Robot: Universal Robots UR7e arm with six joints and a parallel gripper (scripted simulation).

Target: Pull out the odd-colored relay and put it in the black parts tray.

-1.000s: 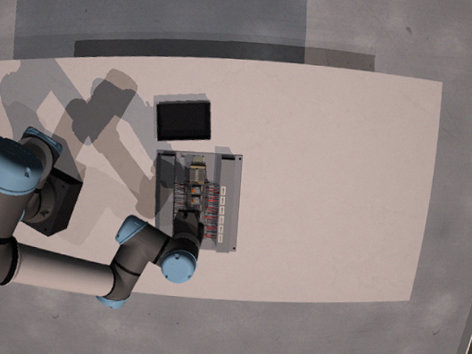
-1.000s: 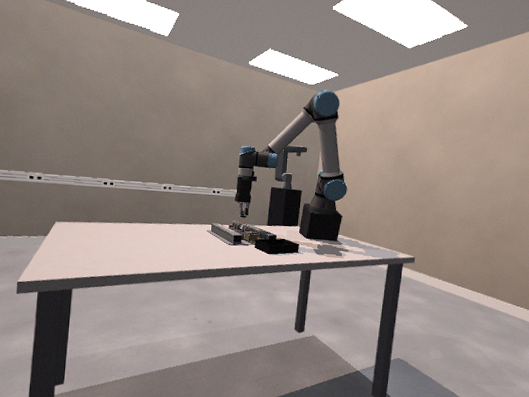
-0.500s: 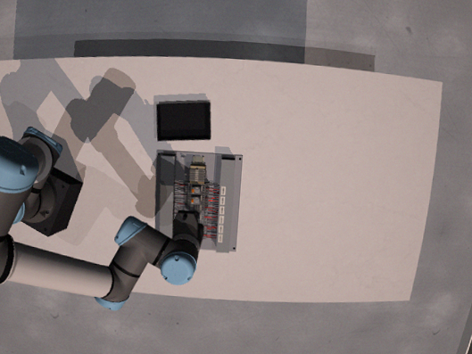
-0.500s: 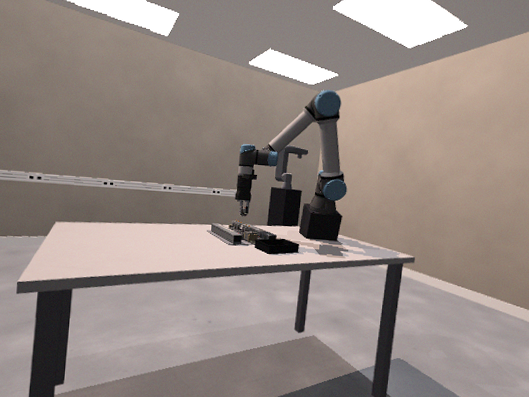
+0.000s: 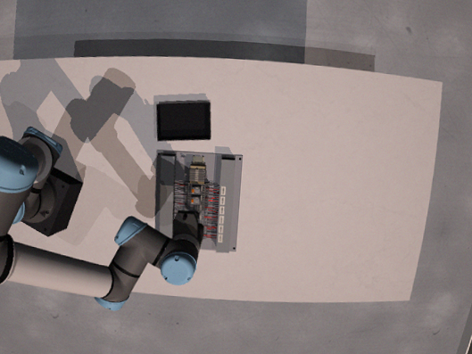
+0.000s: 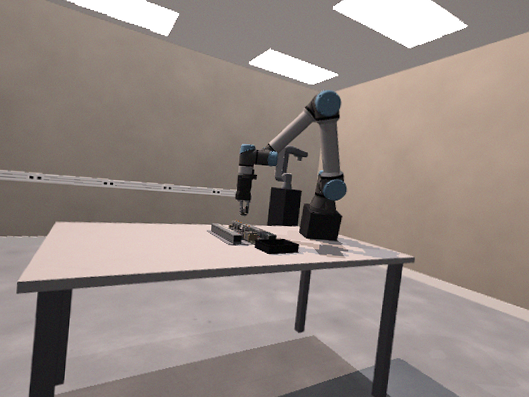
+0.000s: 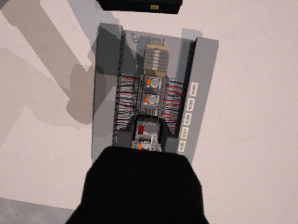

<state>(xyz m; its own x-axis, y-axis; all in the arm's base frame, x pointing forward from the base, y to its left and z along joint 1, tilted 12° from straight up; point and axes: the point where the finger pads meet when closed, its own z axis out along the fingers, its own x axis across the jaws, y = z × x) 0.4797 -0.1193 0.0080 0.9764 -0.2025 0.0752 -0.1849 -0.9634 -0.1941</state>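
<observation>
My hand is 270 mm to the right of the black parts tray and 120 mm above it. The rest, counted from my hand: relay panel: 120 mm below, 10 mm to the left.
</observation>
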